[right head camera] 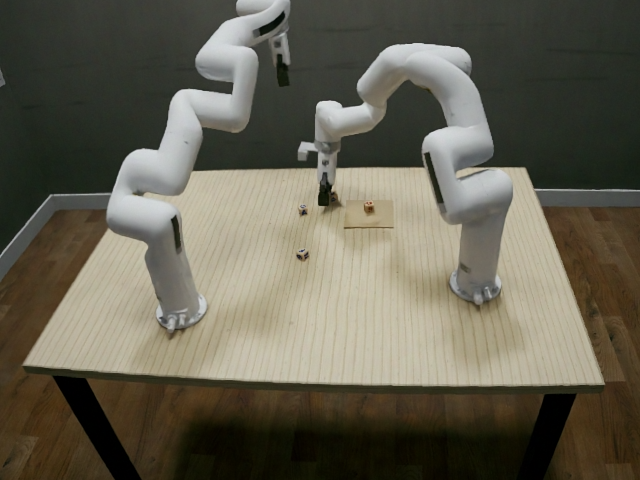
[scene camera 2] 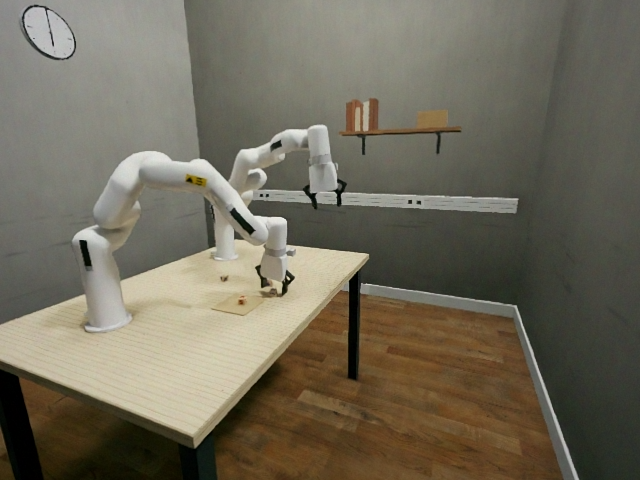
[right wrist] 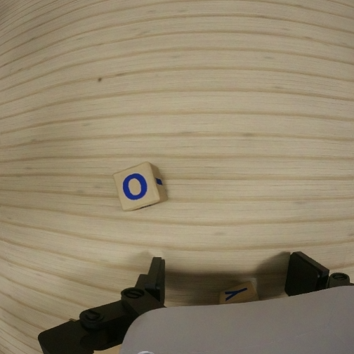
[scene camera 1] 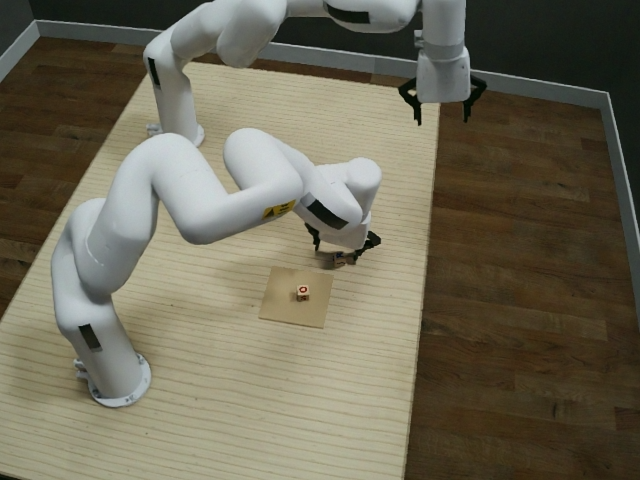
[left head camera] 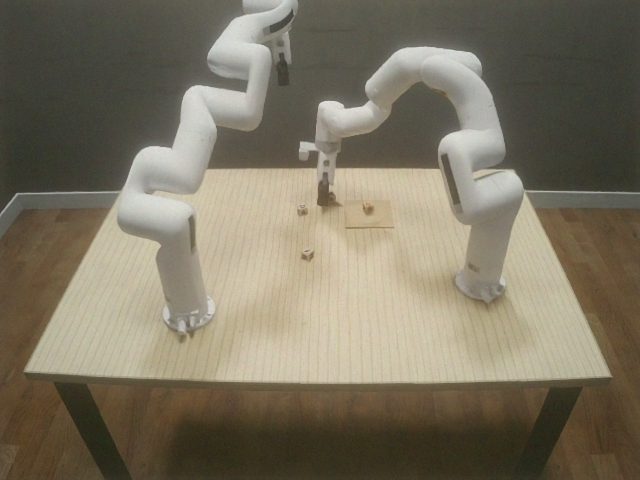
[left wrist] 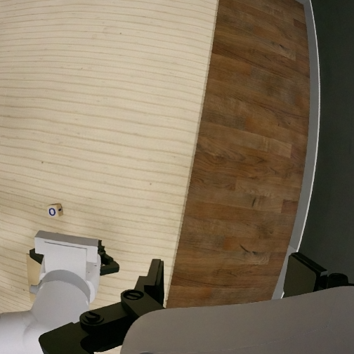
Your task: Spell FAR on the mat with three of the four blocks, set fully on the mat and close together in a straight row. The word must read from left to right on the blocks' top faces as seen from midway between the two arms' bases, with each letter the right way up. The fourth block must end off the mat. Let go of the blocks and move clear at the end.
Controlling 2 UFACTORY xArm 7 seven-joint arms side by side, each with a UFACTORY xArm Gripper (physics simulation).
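Note:
A block with red letters (left head camera: 367,207) (right head camera: 368,206) (scene camera 1: 302,292) (scene camera 2: 241,299) sits on the tan mat (left head camera: 356,222) (right head camera: 356,222) (scene camera 1: 279,312); its top letter is too small to read surely. My right gripper (left head camera: 323,202) (scene camera 1: 336,253) (right wrist: 229,276) is open, low at the table, its fingers either side of a block with a blue R on top (right head camera: 334,197) (scene camera 1: 339,259) (right wrist: 239,294), left of the mat in the head views. A block with a blue O on top (left head camera: 302,209) (left wrist: 54,211) (right wrist: 136,186) lies farther left. Another block (left head camera: 307,253) (right head camera: 302,254) (scene camera 2: 223,278) lies nearer the bases. My left gripper (scene camera 1: 442,122) (scene camera 2: 327,206) is open, high up, empty.
The wooden table (left head camera: 336,335) (scene camera 1: 258,413) carries both arms. The right forearm reaches over the table and hides part of it in scene camera 1. The left gripper hangs near the table's far edge. A wall shelf (scene camera 2: 400,132) is behind in scene camera 2.

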